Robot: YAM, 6 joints.
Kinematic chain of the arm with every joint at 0, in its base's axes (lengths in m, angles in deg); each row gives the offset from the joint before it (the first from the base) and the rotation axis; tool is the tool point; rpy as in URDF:
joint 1: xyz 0 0 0.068 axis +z
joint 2: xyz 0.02 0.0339 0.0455 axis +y
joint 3: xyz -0.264 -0.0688 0 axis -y
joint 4: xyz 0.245 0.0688 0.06 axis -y
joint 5: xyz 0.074 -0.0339 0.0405 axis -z
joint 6: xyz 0.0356 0 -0.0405 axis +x
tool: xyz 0 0 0 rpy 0 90 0
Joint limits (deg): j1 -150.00..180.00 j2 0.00..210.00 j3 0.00..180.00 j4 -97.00..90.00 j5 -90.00..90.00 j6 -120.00..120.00
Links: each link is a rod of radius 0.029 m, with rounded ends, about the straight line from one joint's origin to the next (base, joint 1, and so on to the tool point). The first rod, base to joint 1, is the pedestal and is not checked.
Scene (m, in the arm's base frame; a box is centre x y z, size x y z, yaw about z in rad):
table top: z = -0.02
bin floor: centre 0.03 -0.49 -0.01 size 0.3 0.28 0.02 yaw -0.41
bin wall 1: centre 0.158 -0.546 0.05 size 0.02 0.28 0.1 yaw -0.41
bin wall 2: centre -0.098 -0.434 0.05 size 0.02 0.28 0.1 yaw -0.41
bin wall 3: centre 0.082 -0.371 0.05 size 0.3 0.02 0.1 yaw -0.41
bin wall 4: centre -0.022 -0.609 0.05 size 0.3 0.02 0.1 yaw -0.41
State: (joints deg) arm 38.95 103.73 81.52 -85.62 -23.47 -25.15
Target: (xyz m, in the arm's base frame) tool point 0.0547 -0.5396 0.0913
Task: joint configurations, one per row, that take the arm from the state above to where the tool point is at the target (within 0.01 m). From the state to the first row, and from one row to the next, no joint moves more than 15 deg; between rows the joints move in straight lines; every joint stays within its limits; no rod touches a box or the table.
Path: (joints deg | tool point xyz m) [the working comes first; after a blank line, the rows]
Joints at the target: -85.07 150.93 125.41 -40.23 -13.27 -25.15
Straight joint move there: touches bin wall 1, bin wall 3.

1: 25.17 107.98 86.69 -80.68 -22.36 -25.15 | 0.2923 0.1523 0.2270
2: 11.39 112.22 91.86 -75.75 -21.24 -25.15 | 0.3494 0.0835 0.2223
3: -2.40 116.47 97.03 -70.81 -20.13 -25.15 | 0.3884 -0.0040 0.2174
4: -16.18 120.72 102.20 -65.87 -19.02 -25.15 | 0.4035 -0.1050 0.2124
5: -29.96 124.96 107.37 -60.93 -17.91 -25.15 | 0.3905 -0.2125 0.2073
6: -43.74 129.21 112.54 -56.00 -16.79 -25.15 | 0.3474 -0.3182 0.2021
7: -57.52 133.45 117.71 -51.06 -15.68 -25.15 | 0.2746 -0.4135 0.1969
8: -71.30 137.70 122.88 -46.12 -14.57 -25.15 | 0.1752 -0.4898 0.1917
9: -85.09 141.95 128.05 -41.18 -13.45 -25.15 | 0.0547 -0.5396 0.1865
10: -85.07 150.93 125.41 -40.23 -13.27 -25.15 | 0.0547 -0.5396 0.0913

